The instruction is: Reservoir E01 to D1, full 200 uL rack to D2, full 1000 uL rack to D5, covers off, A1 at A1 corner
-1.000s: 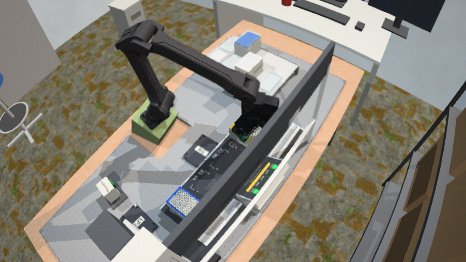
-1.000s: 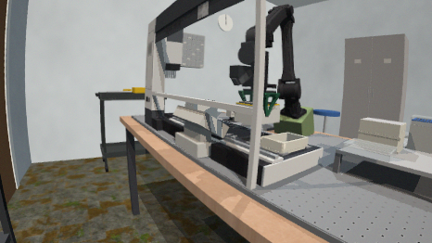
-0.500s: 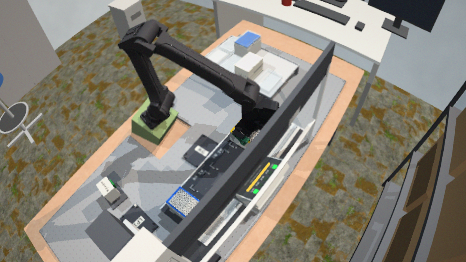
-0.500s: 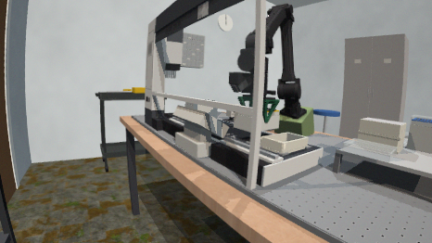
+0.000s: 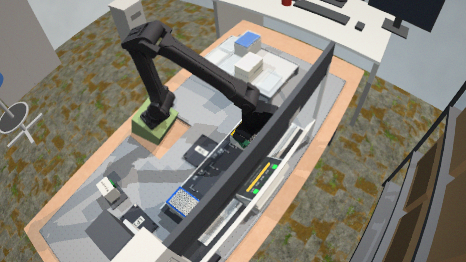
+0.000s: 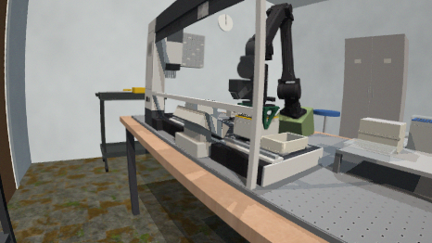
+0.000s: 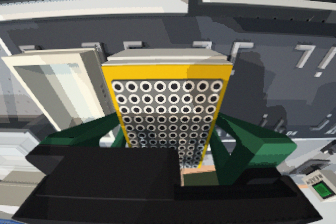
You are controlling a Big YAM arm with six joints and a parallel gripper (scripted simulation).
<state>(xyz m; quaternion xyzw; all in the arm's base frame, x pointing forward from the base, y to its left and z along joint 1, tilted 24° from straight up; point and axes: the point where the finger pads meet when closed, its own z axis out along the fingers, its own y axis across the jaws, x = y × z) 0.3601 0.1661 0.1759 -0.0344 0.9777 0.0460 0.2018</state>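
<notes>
The yellow tip rack lies 10 mm behind my hand, 10 mm to the right of it and 10 mm above it. Round my hand: regrip nest RG 150 mm behind, 140 mm to the right, 90 mm below; white label 150 mm behind, 140 mm to the right, 90 mm below; frame post 170 mm ahead, 200 mm to the left, 140 mm above.
</notes>
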